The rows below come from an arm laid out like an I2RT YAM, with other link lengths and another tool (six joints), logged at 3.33 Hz.
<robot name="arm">
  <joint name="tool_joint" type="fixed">
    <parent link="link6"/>
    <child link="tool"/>
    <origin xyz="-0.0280 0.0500 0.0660" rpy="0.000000 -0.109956 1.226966"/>
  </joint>
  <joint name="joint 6" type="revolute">
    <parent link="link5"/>
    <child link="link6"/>
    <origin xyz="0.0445 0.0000 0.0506" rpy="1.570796 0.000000 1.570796"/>
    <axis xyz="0 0 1"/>
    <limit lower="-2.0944" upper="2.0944"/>
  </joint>
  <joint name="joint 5" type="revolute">
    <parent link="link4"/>
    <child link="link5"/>
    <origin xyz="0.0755 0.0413 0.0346" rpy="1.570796 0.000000 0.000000"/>
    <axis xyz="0 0 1"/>
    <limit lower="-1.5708" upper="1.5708"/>
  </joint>
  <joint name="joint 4" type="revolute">
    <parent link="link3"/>
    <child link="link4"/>
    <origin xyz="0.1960 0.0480 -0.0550" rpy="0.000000 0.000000 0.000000"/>
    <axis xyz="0 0 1"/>
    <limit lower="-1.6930" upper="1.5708"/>
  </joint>
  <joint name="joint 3" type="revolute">
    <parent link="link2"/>
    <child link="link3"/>
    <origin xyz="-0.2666 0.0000 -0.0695" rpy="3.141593 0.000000 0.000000"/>
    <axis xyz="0 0 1"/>
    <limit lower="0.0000" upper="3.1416"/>
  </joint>
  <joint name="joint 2" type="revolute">
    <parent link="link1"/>
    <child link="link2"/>
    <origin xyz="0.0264 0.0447 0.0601" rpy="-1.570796 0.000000 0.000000"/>
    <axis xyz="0 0 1"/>
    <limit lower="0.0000" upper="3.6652"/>
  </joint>
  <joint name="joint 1" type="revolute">
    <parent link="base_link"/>
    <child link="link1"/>
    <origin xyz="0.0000 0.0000 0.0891" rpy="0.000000 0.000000 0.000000"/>
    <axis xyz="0 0 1"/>
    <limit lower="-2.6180" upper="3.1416"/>
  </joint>
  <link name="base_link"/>
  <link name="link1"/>
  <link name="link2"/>
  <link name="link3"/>
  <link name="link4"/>
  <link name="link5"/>
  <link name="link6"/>
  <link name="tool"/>
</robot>
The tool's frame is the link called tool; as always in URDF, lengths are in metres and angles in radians.
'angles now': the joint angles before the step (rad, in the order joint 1, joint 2, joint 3, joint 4, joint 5, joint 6). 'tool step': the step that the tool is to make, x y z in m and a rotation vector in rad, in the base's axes. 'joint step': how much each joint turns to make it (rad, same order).
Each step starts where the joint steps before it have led.
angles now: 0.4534, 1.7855, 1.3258, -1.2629, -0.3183, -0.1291
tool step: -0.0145, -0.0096, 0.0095, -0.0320, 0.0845, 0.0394
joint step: -0.0005, 0.0001, 0.0003, -0.1036, 0.0000, -0.0429
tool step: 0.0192, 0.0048, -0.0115, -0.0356, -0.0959, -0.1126
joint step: -0.0220, -0.0001, -0.0001, 0.1027, 0.0534, 0.1081
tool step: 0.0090, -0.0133, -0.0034, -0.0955, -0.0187, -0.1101
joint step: -0.0547, 0.0000, -0.0003, -0.0043, 0.0855, 0.0712
